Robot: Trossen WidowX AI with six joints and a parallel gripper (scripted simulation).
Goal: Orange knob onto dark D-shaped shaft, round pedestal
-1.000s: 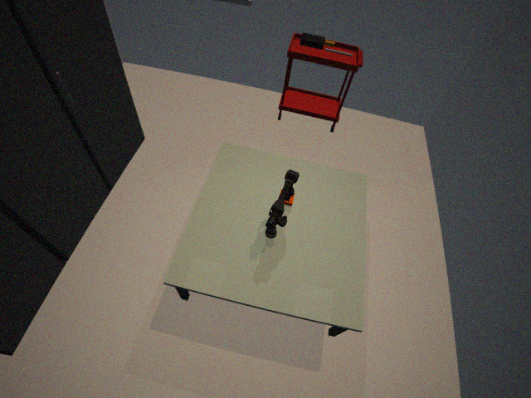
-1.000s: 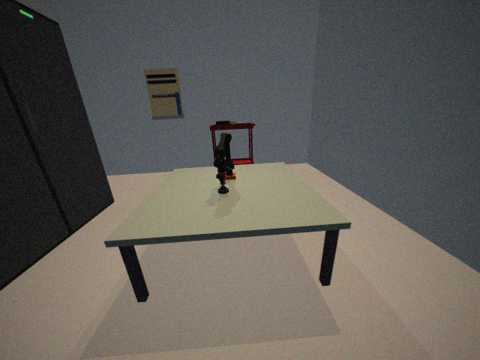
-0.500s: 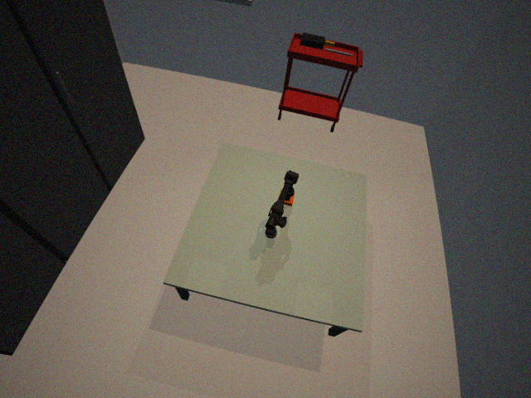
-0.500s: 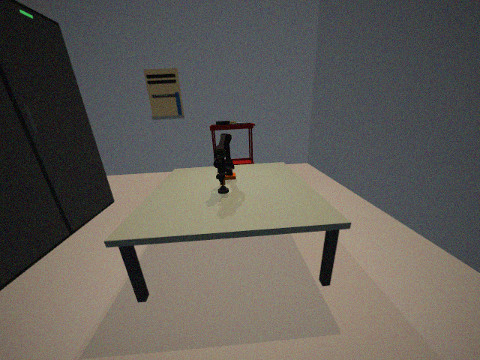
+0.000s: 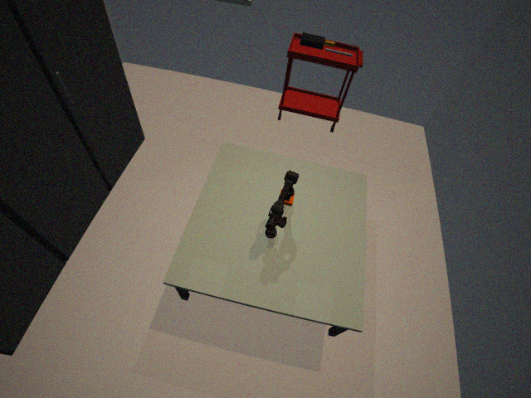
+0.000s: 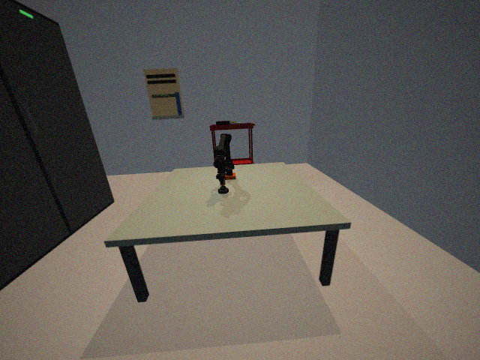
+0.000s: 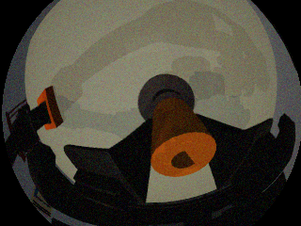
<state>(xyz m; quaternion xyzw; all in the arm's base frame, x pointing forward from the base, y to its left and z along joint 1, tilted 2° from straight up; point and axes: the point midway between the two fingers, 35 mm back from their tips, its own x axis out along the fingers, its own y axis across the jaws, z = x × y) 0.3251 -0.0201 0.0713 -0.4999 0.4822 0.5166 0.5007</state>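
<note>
Now: gripper tip 4 cm above the round pedestal. Also, from my gripper tip: orange knob (2 cm above).
</note>
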